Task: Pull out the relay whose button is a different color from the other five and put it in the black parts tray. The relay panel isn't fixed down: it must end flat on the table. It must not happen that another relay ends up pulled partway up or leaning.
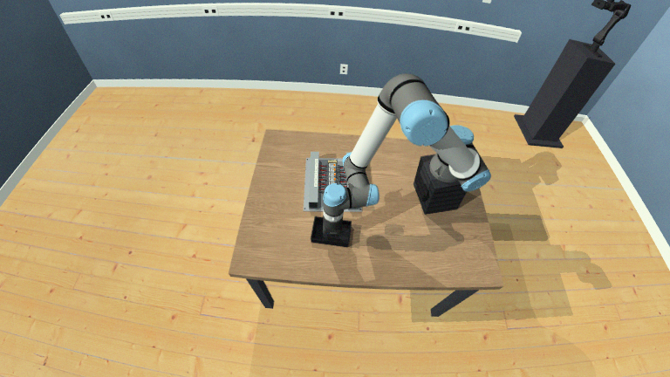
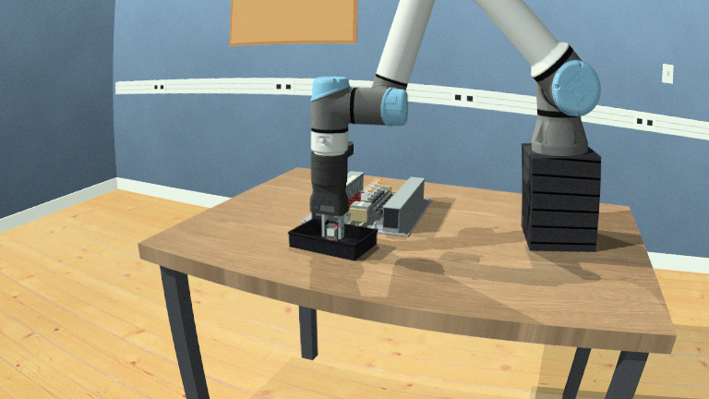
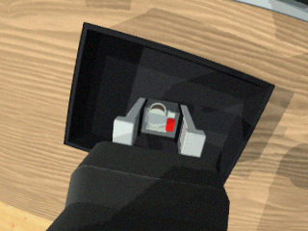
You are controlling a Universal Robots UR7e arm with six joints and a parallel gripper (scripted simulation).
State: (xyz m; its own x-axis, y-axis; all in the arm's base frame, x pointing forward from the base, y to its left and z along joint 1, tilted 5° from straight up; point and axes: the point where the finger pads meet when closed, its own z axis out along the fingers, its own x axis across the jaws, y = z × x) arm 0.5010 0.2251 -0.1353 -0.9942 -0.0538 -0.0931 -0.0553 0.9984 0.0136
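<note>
The relay is 1 cm below my hand. Also, from my hand: relay panel 27 cm to the right, 1 cm below, 1 cm ahead; black parts tray 2 cm below.
</note>
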